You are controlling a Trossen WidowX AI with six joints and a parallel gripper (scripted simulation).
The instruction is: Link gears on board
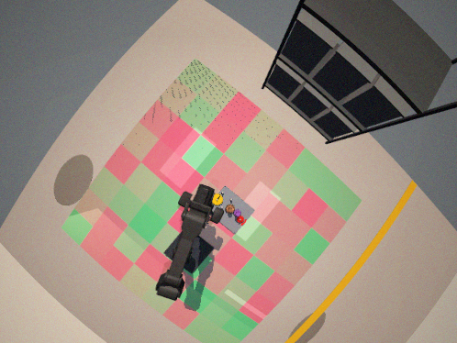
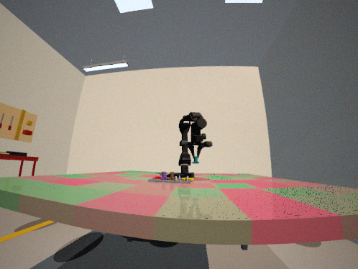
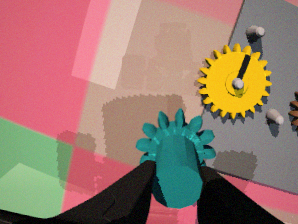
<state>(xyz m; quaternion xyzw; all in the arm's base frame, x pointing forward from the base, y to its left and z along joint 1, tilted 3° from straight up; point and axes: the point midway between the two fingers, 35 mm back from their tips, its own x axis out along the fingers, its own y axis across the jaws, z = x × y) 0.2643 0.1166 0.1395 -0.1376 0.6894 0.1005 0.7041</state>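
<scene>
Right now the brown gear is 60 mm ahead of my gripper tip, 120 mm to the right of it and 100 mm below it. Also, from my gripper tip: purple gear: 70 mm ahead, 160 mm to the right, 100 mm below; yellow gear: 40 mm ahead, 40 mm to the right, 110 mm below; teal gear: 10 mm below.
</scene>
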